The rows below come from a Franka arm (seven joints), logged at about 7 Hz.
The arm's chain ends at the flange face. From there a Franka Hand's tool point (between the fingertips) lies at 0.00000 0.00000 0.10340 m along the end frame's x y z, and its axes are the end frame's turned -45 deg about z.
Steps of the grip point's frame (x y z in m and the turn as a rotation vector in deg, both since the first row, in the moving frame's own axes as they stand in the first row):
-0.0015, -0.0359, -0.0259, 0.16, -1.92, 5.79
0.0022, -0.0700, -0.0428, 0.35, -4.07, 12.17
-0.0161, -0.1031, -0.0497, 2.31, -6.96, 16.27
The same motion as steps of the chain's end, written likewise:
-0.0237, -0.0264, -0.0258, -1.24, -1.47, 5.79
-0.0418, -0.0552, -0.0425, -2.63, -3.13, 12.17
-0.0718, -0.0657, -0.0489, -3.29, -6.55, 16.27

